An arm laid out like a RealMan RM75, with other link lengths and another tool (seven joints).
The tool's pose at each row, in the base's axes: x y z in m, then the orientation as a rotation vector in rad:
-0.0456, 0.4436, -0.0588, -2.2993, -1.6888, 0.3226
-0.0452, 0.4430, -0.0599, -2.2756, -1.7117, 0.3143
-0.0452, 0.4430, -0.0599, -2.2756, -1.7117, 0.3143
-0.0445, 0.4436, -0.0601, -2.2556, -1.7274, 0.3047
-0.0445, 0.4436, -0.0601, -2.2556, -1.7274, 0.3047
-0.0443, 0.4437, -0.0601, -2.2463, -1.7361, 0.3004
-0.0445, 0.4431, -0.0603, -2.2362, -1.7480, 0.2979
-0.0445, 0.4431, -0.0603, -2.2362, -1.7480, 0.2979
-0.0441, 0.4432, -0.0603, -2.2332, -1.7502, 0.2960
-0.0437, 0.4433, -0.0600, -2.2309, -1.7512, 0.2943
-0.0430, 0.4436, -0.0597, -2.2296, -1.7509, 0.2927
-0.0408, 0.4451, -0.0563, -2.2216, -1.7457, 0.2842
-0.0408, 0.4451, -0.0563, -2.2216, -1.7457, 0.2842
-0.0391, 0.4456, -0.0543, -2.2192, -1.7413, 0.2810
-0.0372, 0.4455, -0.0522, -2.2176, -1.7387, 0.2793
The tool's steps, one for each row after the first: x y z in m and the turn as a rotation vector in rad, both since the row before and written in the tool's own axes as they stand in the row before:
-0.0004, 0.0009, 0.0008, 0.0016, 0.0039, -0.0235
0.0000, 0.0000, 0.0000, 0.0000, 0.0000, 0.0000
0.0008, 0.0005, 0.0000, 0.0021, 0.0062, -0.0184
0.0000, 0.0000, 0.0000, 0.0000, 0.0000, 0.0000
0.0001, 0.0002, -0.0001, 0.0003, 0.0022, -0.0092
-0.0006, 0.0000, 0.0002, -0.0002, 0.0000, -0.0110
0.0000, 0.0000, 0.0000, 0.0000, 0.0000, 0.0000
0.0002, 0.0003, -0.0001, 0.0002, 0.0012, -0.0027
0.0002, 0.0002, -0.0004, 0.0004, 0.0014, -0.0018
0.0005, 0.0005, -0.0005, 0.0004, 0.0016, -0.0007
0.0021, 0.0005, -0.0038, 0.0048, 0.0102, -0.0024
0.0000, 0.0000, 0.0000, 0.0000, 0.0000, 0.0000
0.0010, 0.0007, -0.0024, 0.0026, 0.0047, 0.0006
0.0004, 0.0010, -0.0026, 0.0017, 0.0027, 0.0003

